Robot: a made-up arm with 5 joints.
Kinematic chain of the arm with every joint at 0, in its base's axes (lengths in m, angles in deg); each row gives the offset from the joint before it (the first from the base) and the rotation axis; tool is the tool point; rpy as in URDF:
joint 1: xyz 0.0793 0 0.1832 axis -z
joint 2: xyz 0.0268 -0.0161 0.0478 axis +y
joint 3: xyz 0.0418 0 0.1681 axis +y
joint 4: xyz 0.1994 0 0.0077 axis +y
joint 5: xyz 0.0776 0.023 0 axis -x
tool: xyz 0 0 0 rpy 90 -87.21 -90
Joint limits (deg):
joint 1: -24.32..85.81
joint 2: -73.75..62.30
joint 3: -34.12..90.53
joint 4: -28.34..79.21
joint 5: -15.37..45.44
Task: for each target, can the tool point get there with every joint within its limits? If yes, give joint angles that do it. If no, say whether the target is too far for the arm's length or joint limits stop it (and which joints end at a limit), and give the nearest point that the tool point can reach.
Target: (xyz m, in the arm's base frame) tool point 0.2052 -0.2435 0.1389
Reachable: yes | joints 64.09 27.42 21.24 44.87 14.75
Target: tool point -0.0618 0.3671 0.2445
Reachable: no: joint limits stop it (at a limit: joint 2, joint 3) | nearest point 0.0593 0.0520 0.1873 | short by 0.342 m
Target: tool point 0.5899 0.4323 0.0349
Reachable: no: too far | nearest point 0.4774 0.1875 0.1425 | short by 0.290 m
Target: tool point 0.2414 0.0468 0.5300
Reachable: yes | joints -13.78 -34.45 -13.91 61.29 36.12
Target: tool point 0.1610 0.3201 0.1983
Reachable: no: joint limits stop it (at a limit: joint 1) | nearest point 0.2644 0.0912 0.1983 | short by 0.251 m
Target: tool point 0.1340 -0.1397 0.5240
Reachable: yes | joints 71.25 -46.20 2.12 42.44 40.84
